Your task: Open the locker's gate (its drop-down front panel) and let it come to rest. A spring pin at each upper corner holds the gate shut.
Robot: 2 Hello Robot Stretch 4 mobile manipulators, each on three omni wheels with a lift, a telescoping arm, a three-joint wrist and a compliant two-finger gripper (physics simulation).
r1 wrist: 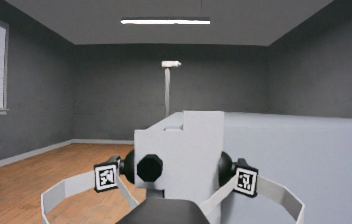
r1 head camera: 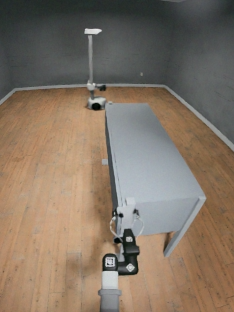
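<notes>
The long grey locker (r1 head camera: 147, 150) (r1 wrist: 295, 155) runs away from me. Its gate (r1 head camera: 114, 186) stands upright along the left side as a narrow dark strip in the head view, with a thin line beside the top edge. At the near upper corner is the near spring pin's grey block (r1 head camera: 130, 204) (r1 wrist: 200, 145), with a black knob on its left part. The r1 gripper (r1 head camera: 126, 213) (r1 wrist: 177, 167) is shut on this block, one fingertip against each side. Robot r2 (r1 head camera: 96, 103) (r1 wrist: 167, 90) stands beyond the far left corner; its gripper is too small to read.
A small grey piece (r1 head camera: 105, 161) sticks out low on the locker's left side, about midway along. A slanted grey leg (r1 head camera: 185, 227) stands at the near right corner. Wooden floor (r1 head camera: 50, 200) surrounds the locker, with dark walls (r1 head camera: 50, 45) behind and to the right.
</notes>
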